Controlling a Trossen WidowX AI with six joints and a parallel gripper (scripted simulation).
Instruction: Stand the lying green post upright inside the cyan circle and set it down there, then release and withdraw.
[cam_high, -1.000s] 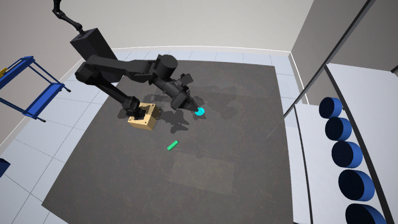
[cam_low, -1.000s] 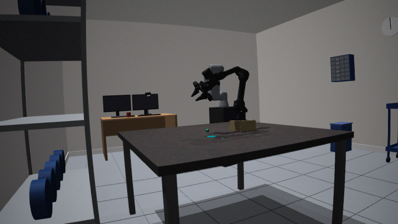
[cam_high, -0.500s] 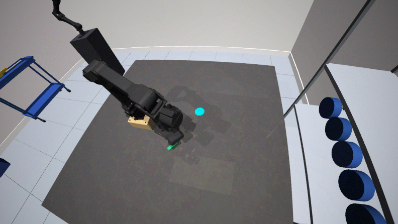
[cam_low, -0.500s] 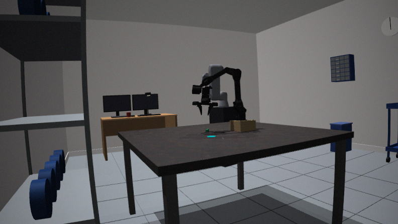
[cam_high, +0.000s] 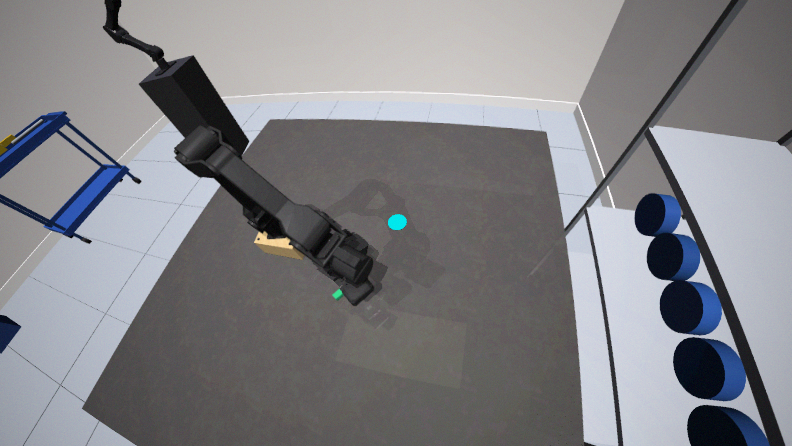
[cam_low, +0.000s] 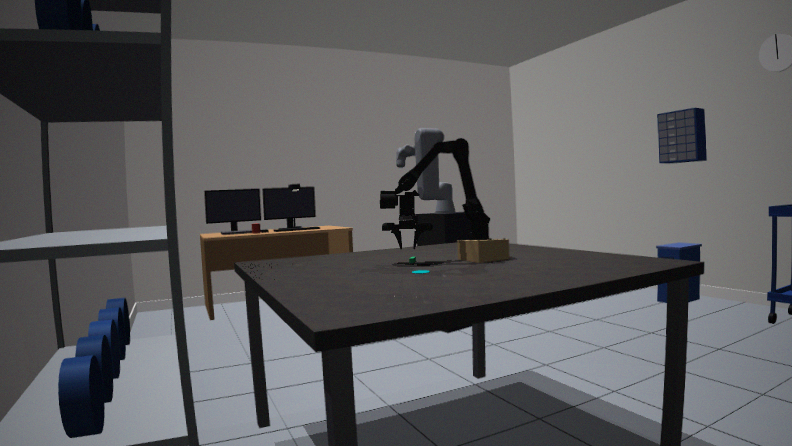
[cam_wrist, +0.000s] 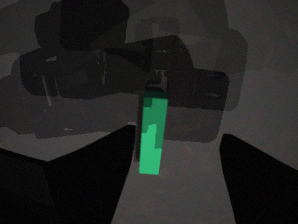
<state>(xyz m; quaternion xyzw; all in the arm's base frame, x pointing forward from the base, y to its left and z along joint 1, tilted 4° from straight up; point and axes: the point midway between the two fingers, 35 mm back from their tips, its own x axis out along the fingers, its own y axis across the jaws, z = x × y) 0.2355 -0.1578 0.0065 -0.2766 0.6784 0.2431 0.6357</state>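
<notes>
Right now my gripper tip is 40 mm above the green post, 30 mm past it and 10 mm to the left of it. Round my gripper tip: cyan circle: 220 mm to the left, 120 mm ahead, 50 mm below.
</notes>
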